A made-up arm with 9 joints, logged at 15 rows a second.
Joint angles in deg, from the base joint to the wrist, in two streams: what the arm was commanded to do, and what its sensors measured. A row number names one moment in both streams.
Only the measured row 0 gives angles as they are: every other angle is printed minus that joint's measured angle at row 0.
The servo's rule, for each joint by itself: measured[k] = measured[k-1] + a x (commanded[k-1-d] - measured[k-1]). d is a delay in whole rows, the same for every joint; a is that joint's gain. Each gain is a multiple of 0.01, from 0.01 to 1. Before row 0 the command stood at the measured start. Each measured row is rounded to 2 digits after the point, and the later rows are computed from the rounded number. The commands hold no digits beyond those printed.
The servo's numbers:
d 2
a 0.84 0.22 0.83 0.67 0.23 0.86 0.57 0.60 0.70
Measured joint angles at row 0:
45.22 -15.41 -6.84 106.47 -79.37 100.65 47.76 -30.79 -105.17
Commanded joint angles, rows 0 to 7:
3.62 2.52 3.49 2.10 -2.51 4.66 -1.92 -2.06 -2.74
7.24 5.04 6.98 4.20 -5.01 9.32 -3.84 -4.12 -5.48
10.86 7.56 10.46 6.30 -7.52 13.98 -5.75 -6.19 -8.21
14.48 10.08 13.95 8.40 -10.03 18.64 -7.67 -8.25 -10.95
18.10 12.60 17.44 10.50 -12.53 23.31 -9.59 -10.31 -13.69
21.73 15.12 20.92 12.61 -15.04 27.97 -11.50 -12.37 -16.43
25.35 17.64 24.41 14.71 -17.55 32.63 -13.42 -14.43 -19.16
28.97 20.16 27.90 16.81 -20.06 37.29 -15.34 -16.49 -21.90
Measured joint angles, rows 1 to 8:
0.00 0.00 0.00 0.00 0.00 0.00 0.00 0.00 0.00
0.00 0.00 0.00 0.00 0.00 0.00 0.00 0.00 0.00
3.04 0.55 2.90 1.41 -0.58 4.01 -1.09 -1.24 -1.92
6.57 1.54 6.29 3.28 -1.60 8.58 -2.66 -2.97 -4.41
10.17 2.86 9.75 5.30 -2.96 13.22 -4.42 -4.90 -7.07
13.79 4.45 13.24 7.38 -4.59 17.88 -6.27 -6.91 -9.79
17.41 6.24 16.73 9.47 -6.42 22.55 -8.16 -8.95 -12.52
21.04 8.19 20.21 11.57 -8.40 27.21 -10.06 -11.00 -15.26

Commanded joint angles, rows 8 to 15:
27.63 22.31 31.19 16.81 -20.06 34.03 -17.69 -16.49 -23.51
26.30 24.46 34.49 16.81 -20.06 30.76 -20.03 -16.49 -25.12
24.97 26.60 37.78 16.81 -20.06 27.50 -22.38 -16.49 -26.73
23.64 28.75 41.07 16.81 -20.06 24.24 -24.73 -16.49 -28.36
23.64 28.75 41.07 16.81 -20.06 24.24 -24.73 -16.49 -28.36
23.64 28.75 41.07 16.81 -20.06 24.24 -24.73 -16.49 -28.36
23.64 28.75 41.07 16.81 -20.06 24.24 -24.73 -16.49 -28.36
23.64 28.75 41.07 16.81 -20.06 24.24 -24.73 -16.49 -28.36
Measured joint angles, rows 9 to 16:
24.66 10.27 23.70 13.67 -10.50 31.87 -11.98 -13.06 -17.99
28.28 12.45 27.19 15.77 -12.70 36.53 -13.90 -15.12 -20.73
27.73 14.62 30.51 16.47 -14.39 34.38 -16.06 -15.94 -22.68
26.53 16.78 33.81 16.70 -15.69 31.27 -18.32 -16.27 -24.39
25.22 18.94 37.11 16.77 -16.70 28.03 -20.63 -16.40 -26.03
23.89 21.10 40.40 16.80 -17.47 24.77 -22.97 -16.45 -27.66
23.68 22.78 40.96 16.81 -18.07 24.31 -23.97 -16.47 -28.15
23.65 24.09 41.05 16.81 -18.53 24.25 -24.40 -16.48 -28.30

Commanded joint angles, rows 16 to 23:
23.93 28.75 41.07 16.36 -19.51 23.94 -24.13 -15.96 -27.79
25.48 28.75 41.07 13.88 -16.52 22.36 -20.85 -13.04 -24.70
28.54 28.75 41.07 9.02 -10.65 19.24 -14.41 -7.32 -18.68
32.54 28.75 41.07 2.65 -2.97 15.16 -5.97 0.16 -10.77
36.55 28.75 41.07 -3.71 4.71 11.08 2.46 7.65 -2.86
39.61 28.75 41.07 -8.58 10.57 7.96 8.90 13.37 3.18
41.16 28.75 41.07 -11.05 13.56 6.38 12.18 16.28 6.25
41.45 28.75 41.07 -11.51 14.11 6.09 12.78 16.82 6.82
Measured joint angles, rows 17 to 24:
23.64 25.12 41.07 16.81 -18.88 24.24 -24.59 -16.49 -28.34
23.64 25.92 41.07 16.81 -19.15 24.24 -24.67 -16.49 -28.35
23.88 26.54 41.07 16.51 -19.23 23.98 -24.36 -16.17 -27.96
25.22 27.03 41.07 14.75 -18.61 22.59 -22.36 -14.29 -25.68
28.01 27.41 41.07 10.91 -16.78 19.71 -17.83 -10.11 -20.78
31.82 27.70 41.07 5.38 -13.60 15.80 -11.07 -3.95 -13.77
35.79 27.93 41.07 -0.71 -9.39 11.74 -3.36 3.01 -6.13
39.00 28.11 41.07 -5.98 -4.80 8.49 3.63 9.23 0.39

